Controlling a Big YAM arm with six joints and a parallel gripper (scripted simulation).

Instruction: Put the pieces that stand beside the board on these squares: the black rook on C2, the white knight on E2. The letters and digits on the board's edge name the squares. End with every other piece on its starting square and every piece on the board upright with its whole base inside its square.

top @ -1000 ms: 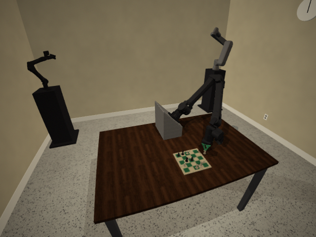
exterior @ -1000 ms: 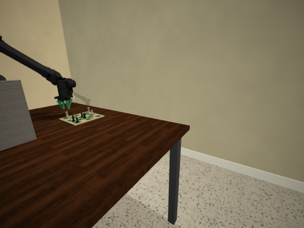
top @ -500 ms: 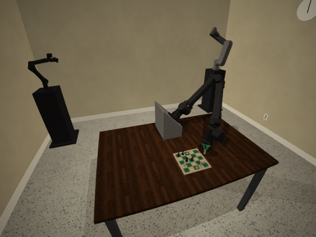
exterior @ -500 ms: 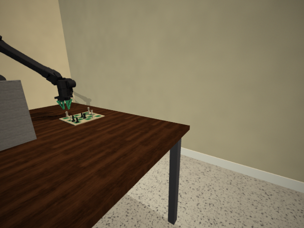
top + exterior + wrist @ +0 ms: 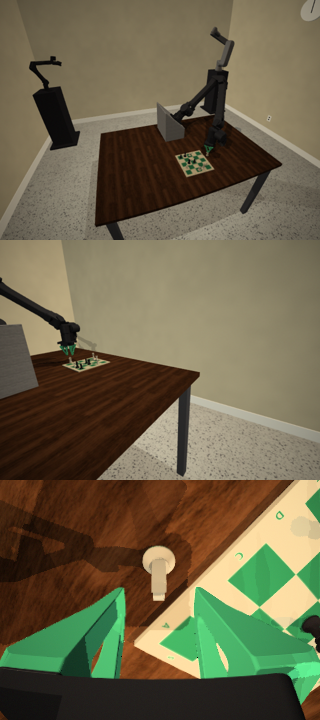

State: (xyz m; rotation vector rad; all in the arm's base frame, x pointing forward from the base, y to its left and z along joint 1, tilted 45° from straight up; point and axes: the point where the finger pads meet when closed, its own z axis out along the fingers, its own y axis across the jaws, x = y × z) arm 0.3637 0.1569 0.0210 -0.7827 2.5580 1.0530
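Now: hand 40 mm above the white knight and 10 mm past it. Also, from my hand: black rook (180 mm to the right, 40 mm below, 20 mm ahead); green-and-cream chessboard (140 mm to the right, 60 mm below, 30 mm ahead).
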